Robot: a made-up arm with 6 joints.
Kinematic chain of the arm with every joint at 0, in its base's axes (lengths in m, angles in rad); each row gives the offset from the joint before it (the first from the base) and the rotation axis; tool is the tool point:
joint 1: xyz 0 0 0.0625 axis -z
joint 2: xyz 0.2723 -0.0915 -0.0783 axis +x
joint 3: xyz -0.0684 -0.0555 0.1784 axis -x
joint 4: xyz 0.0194 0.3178 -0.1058 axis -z
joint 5: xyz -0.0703 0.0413 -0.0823 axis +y
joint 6: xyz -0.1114 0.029 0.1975 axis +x
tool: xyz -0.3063 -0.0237 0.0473
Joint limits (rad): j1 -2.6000..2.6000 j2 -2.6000..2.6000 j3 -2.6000..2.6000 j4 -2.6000..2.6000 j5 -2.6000..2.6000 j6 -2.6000..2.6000
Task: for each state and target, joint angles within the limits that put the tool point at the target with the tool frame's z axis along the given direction. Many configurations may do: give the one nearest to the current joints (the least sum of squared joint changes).
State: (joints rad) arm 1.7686 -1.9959 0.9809 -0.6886 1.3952 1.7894
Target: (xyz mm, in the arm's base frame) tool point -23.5 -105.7 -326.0 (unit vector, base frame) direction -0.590 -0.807 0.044
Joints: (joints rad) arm 2.6000 -2.4042 0.4059 -1.1150 0.6477 1.4648
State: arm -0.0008 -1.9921 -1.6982 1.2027 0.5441 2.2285
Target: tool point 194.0 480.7 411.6 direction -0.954 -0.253 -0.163
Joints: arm 0.0492 -1.6290 -1.9270 1.1371 0.9351 1.6852
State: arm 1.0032 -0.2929 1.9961 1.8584 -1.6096 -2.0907
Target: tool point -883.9 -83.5 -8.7 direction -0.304 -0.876 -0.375
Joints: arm 1.5985 -0.5891 1.5904 0.8262 -1.5125 -1.8294
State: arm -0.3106 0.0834 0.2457 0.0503 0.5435 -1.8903
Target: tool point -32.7 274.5 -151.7 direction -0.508 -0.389 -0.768
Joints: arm -0.3251 -0.0476 1.1150 0.1097 0.9354 -2.5555
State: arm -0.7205 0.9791 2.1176 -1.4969 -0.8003 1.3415
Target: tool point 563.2 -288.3 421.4 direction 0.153 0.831 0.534
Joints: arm -0.8332 0.1482 2.0916 -1.4751 -1.2118 0.8914
